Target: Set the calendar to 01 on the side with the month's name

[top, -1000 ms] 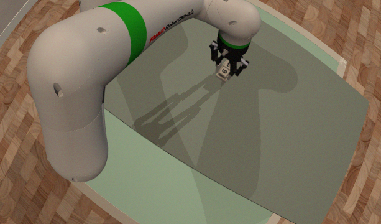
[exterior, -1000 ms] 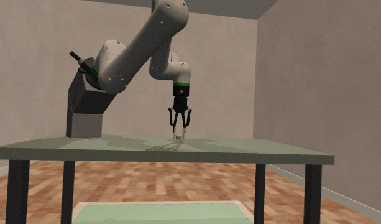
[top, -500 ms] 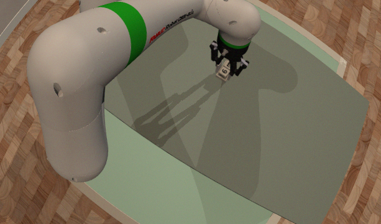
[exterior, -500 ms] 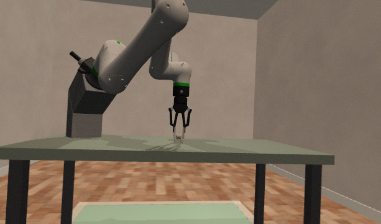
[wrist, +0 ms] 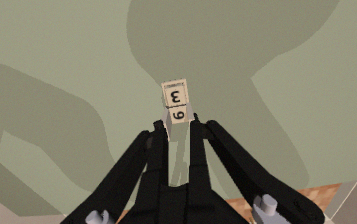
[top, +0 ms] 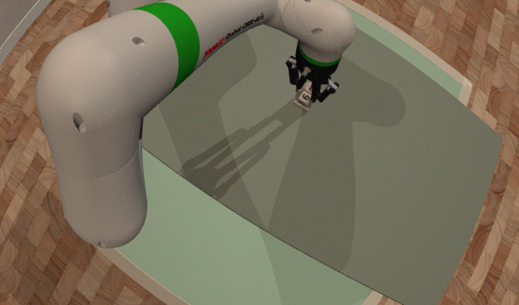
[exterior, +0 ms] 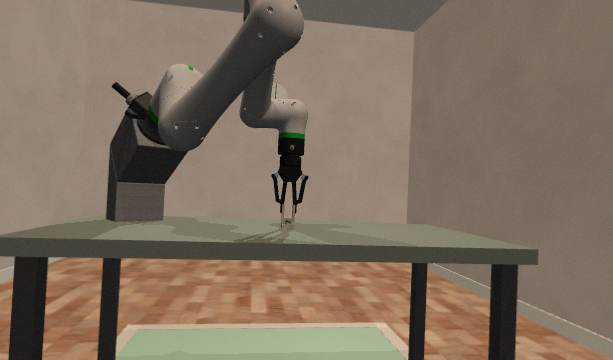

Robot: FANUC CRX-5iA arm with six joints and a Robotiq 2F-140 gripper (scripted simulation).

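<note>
My hand is 4 cm above the calendar tray and 2 cm to the right of it.
</note>
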